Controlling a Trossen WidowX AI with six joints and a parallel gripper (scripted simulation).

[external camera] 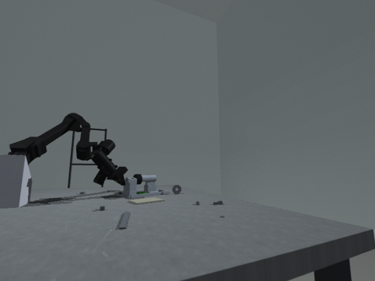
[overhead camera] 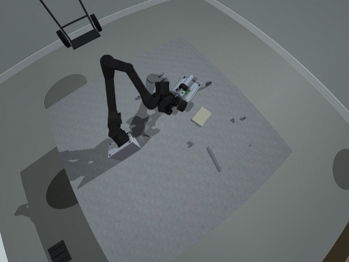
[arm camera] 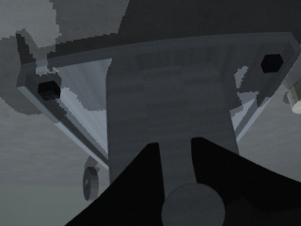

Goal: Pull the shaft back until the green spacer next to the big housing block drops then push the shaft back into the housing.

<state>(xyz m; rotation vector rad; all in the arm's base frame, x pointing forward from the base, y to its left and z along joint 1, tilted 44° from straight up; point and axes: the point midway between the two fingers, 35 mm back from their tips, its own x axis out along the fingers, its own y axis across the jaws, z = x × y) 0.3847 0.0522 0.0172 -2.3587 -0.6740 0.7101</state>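
Now: gripper tip 50 mm short of the grey shaft, 20 mm to the right of it and 30 mm below it. Round my gripper tip: green spacer 90 mm ahead, 30 mm to the left, 50 mm below; white ring 30 mm ahead, 140 mm to the left, 50 mm below; dark spacer 60 mm ahead, 20 mm to the left, 20 mm above.
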